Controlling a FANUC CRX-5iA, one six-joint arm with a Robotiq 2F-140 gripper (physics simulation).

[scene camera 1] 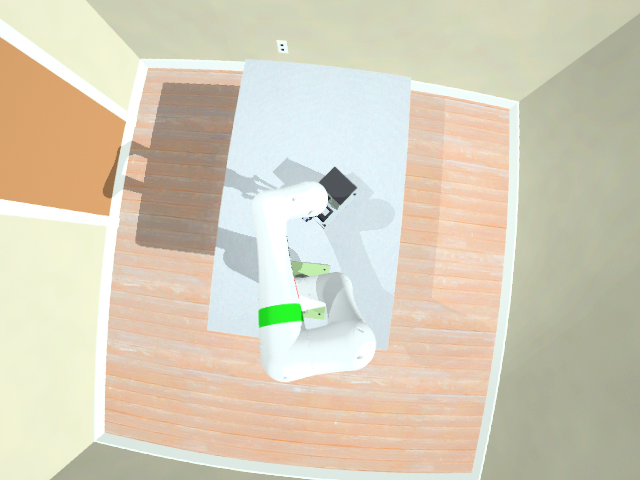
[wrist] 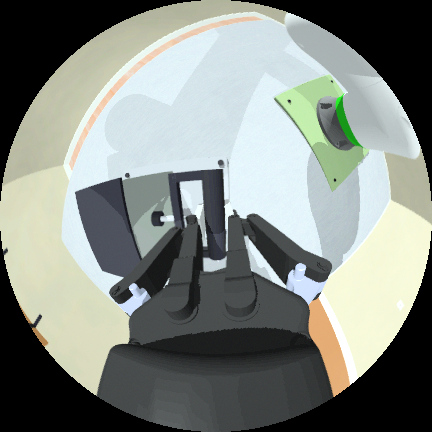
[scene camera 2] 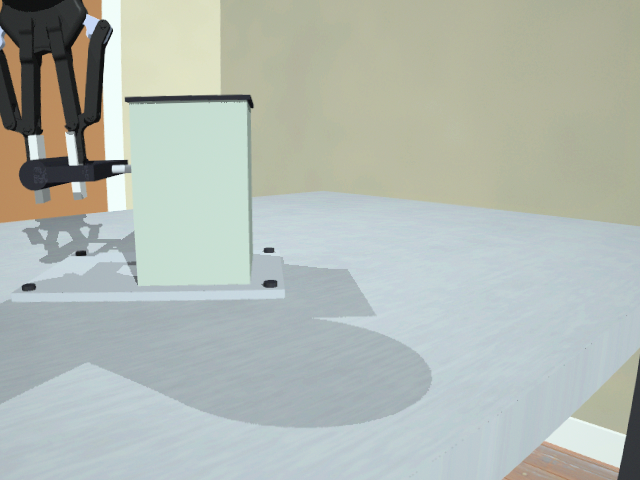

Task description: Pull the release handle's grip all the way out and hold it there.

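Observation:
The release handle's dark grip (scene camera 2: pixel 32 174) (wrist: pixel 214 200) is a round bar on a rectangular frame, beside a pale green housing (scene camera 2: pixel 191 191) (wrist: pixel 145 200) with a dark lid (scene camera 1: pixel 338 184) (wrist: pixel 100 220). A short silver rod (scene camera 2: pixel 122 168) (wrist: pixel 167 218) shows between the frame and the housing. My gripper (scene camera 2: pixel 60 195) (wrist: pixel 214 209) points down with one finger on each side of the grip. It is shut on the grip, with one finger inside the frame opening. The pad contact is partly hidden by the grip and the finger links. From above, the arm covers most of the gripper.
The housing stands on a light base plate (scene camera 2: pixel 206 295) with black bolts, on the pale table (scene camera 1: pixel 320 113) (scene camera 2: pixel 465 289). My white arm (scene camera 1: pixel 276 242) (wrist: pixel 400 120) reaches over the table from its green mounting plate (scene camera 1: pixel 312 268) (wrist: pixel 300 115). The table's edge (scene camera 2: pixel 568 372) is at right in scene camera 2.

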